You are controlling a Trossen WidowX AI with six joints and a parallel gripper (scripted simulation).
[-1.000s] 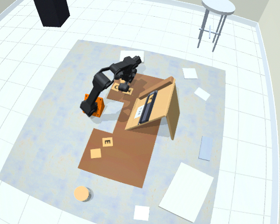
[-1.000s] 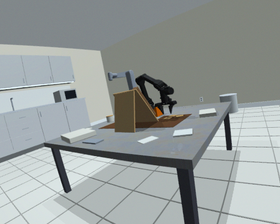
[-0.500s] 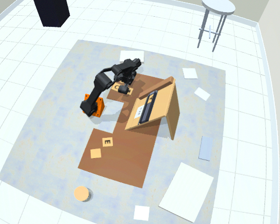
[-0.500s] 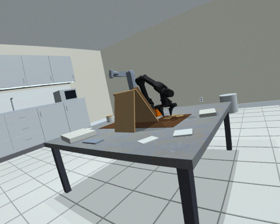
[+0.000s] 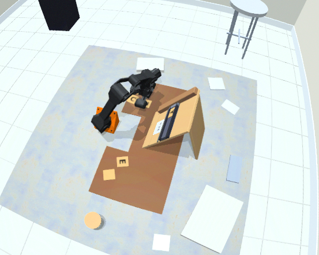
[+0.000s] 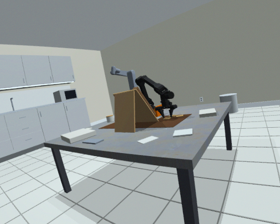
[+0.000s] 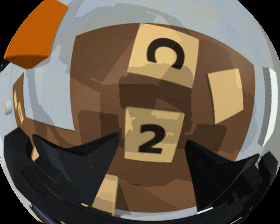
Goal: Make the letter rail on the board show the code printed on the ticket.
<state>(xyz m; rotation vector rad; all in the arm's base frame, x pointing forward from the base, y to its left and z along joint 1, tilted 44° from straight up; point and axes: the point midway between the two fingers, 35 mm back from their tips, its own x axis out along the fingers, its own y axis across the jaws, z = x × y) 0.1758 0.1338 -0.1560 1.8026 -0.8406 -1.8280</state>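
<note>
Right now my gripper tip is 19 cm to the left of the white ticket, 12 cm short of it and 8 cm below it. From my gripper tip the other things lie so: grey card 56 cm ahead, 30 cm to the right; then white box 59 cm to the right, 48 cm ahead, 1 cm above; then brown mat 22 cm to the right, 3 cm ahead, 1 cm below.
</note>
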